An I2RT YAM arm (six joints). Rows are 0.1 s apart.
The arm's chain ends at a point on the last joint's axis. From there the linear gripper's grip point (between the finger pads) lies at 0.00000 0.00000 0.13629 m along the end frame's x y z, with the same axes.
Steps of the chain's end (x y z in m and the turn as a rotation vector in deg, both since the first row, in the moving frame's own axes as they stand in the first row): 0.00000 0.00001 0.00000 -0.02 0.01 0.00; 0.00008 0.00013 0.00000 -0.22 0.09 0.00; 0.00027 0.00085 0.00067 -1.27 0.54 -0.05; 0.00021 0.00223 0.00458 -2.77 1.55 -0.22; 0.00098 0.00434 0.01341 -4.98 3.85 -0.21; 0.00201 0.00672 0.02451 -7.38 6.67 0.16; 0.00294 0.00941 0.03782 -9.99 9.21 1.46
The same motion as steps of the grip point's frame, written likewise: 0.00002 0.00006 0.00000 -0.02 0.01 0.00; 0.00029 0.00065 0.00000 -0.22 0.09 0.00; 0.00156 0.00387 0.00063 -1.27 0.54 -0.05; 0.00391 0.00881 0.00437 -2.77 1.55 -0.22; 0.01014 0.01615 0.01259 -4.98 3.85 -0.21; 0.01777 0.02421 0.02246 -7.38 6.67 0.16; 0.02434 0.03323 0.03401 -9.99 9.21 1.46
